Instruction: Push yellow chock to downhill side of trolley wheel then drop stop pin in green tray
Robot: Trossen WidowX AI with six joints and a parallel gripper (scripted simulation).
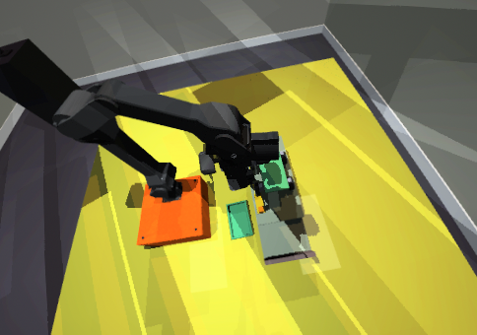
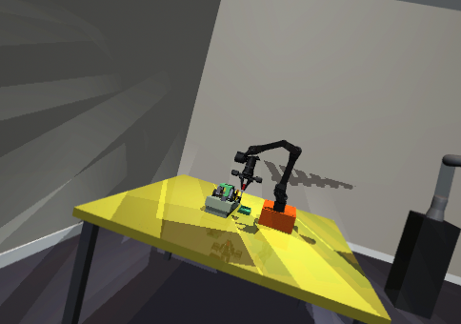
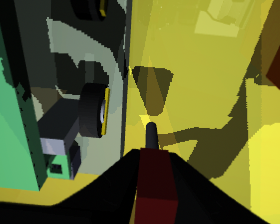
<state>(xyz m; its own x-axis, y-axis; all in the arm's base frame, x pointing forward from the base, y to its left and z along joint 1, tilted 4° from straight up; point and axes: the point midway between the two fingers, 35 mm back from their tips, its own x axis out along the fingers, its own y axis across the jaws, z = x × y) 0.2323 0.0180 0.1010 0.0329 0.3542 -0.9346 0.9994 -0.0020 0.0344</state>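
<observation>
My gripper tip is now 170 mm above the green tray, 140 mm to the left of it and 30 mm past it. From my gripper tip the other things lie so: trolley: 100 mm ahead, 50 mm below, 30 mm to the right; then red-headed stop pin: right at my gripper tip; then yellow chock: 120 mm to the right, 80 mm below, 50 mm ahead.
</observation>
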